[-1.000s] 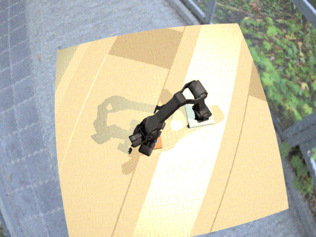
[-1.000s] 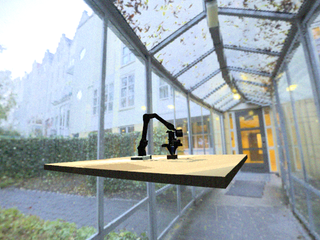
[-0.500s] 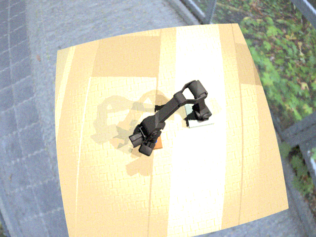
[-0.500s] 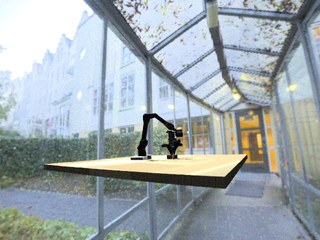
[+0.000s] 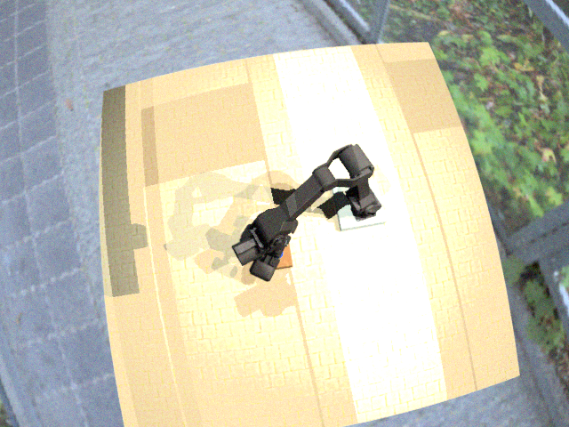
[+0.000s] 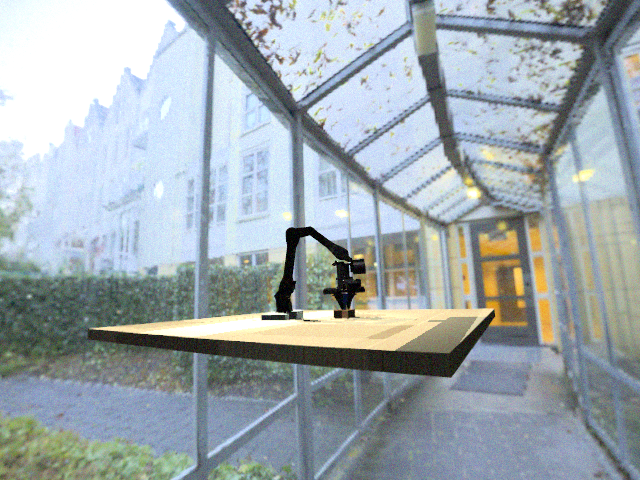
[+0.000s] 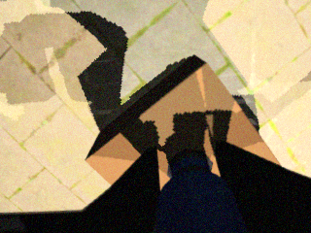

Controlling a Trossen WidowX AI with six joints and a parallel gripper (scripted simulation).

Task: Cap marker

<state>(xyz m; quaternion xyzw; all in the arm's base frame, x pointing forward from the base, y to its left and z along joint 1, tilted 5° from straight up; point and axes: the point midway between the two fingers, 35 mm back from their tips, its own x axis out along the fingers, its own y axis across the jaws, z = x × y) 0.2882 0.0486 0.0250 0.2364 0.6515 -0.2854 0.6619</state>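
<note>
Right now the blue cap is 1 cm behind my gripper tip, 1 cm to the left of it and 5 cm above it. Round my gripper tip: holder block (1 cm behind, 1 cm to the left, 2 cm below).
</note>
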